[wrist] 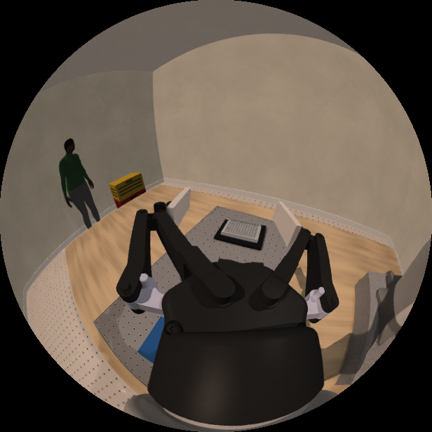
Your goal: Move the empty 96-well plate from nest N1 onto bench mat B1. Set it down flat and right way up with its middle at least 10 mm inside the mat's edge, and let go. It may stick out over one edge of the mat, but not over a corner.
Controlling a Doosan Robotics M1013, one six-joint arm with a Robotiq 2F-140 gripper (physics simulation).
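Note:
The white 96-well plate (pixel 241 231) sits flat in the black nest (pixel 254 244), on the grey perforated board, a little right of the middle of the wrist view. My gripper (pixel 233 202) is open, its two pale finger pads wide apart. In the view the plate shows between and below the pads, with the gripper above and apart from it. A blue mat (pixel 153 342) shows at the lower left, and most of it is hidden behind the gripper body.
The grey perforated board (pixel 122 325) lies on a wooden table top (pixel 100 270). A grey block-like structure (pixel 364 320) stands at the right. A person in a green top (pixel 75 172) stands at the far left, near a yellow and red box (pixel 127 187) by the wall.

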